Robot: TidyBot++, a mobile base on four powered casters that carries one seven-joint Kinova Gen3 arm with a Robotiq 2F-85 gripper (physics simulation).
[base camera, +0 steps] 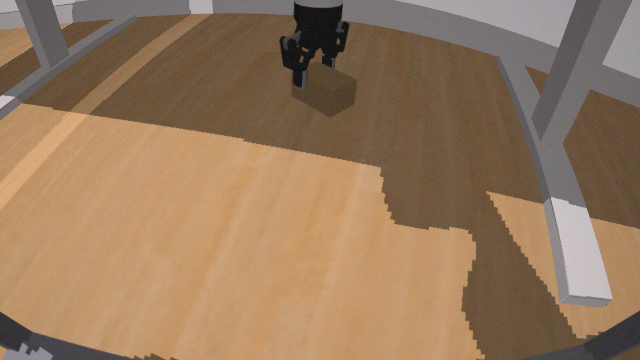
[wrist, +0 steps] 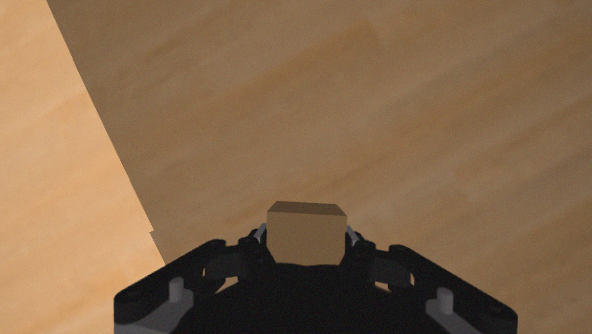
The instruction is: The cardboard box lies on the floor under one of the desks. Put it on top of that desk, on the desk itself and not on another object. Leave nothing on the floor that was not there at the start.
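Frame: origin at the arm's base, x back, y right, z up, level; millimetres.
Seen in the pictures: gripper, fingertip midpoint: (base camera: 314, 80) (wrist: 305, 235).
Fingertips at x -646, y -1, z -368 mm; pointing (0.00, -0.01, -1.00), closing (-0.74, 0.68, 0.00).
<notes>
Offsets run from my fingertips to a thing's middle. "*": to the spot under its first point.
The cardboard box {dx +15, dy +15, dz -4 mm} (base camera: 336, 95) (wrist: 306, 247), small and plain brown, lies on the shaded floor at the upper middle of the base camera view. My gripper (base camera: 315, 75) (wrist: 305, 235) points down over it and is shut on it, with one finger against each of two opposite sides. In the wrist view both finger pads touch the box, and the black gripper body hides its near part. The desk's grey legs and feet {* dx +350, dy +375, dz -4 mm} (base camera: 580, 250) show in the base camera view; its top does not show.
A slanting grey leg {* dx +110, dy +413, dz +149 mm} (base camera: 570, 70) rises at the right. Another leg {* dx -193, dy -742, dz +101 mm} (base camera: 42, 32) stands at the upper left on a long floor bar (base camera: 95, 46). A grey strip and pale wall (base camera: 500, 17) run behind the box. Dark parts of the base edge the bottom corners.
</notes>
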